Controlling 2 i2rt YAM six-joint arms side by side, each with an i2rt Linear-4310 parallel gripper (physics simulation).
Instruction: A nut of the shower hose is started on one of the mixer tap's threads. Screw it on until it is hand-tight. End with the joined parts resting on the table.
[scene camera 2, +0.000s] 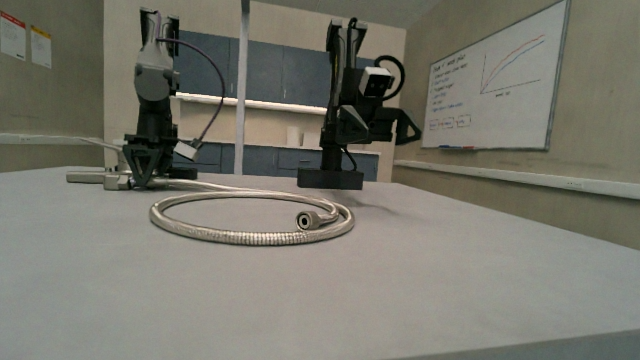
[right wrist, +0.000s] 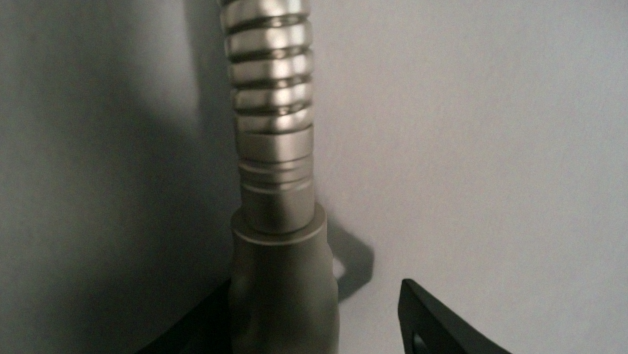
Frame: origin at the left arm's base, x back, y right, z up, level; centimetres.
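Seen in the pictures: left gripper, fingertip midpoint: (scene camera 2: 395, 134); right gripper, fingertip midpoint: (scene camera 2: 146, 187) (right wrist: 319, 294); left arm's base at its link origin: (scene camera 2: 330, 173); right arm's base at its link origin: (scene camera 2: 158, 170).
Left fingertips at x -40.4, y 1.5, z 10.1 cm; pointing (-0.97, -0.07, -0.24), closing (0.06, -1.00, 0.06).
Note:
Offsets run from my left fingertips to a thing's top centre. "spot": to the spot under its first point. Level surfaces: height alone.
The mixer tap @[spot: dx +29.6, dy +58.0, dz -13.1 cm] (scene camera 2: 86, 177) lies on the table at the far left in the scene view. The shower hose (scene camera 2: 255, 238) (right wrist: 272, 70) runs from it and coils on the table. Its nut @[dx +24.6, dy +42.1, dz -11.1 cm] (right wrist: 282, 285) stands between my right gripper's fingers in the right wrist view. My right gripper (scene camera 2: 142, 184) (right wrist: 319, 294) is partly open there, low at the table; one finger stands clear of the nut, the other is close beside it. The threads inside the nut are hidden. The hose's other nut @[dx -3.5, dy +13.7, dz -11.6 cm] (scene camera 2: 307, 220) lies loose at the coil. My left gripper (scene camera 2: 387, 134) is wide open, empty, above the table.
The grey table @[dz -14.5 cm] (scene camera 2: 320, 295) carries the hose coil in front of both arms. The left arm's black base block (scene camera 2: 330, 179) stands near the back edge. A whiteboard (scene camera 2: 500, 80) hangs on the right wall, and blue cabinets (scene camera 2: 260, 70) are behind the arms.

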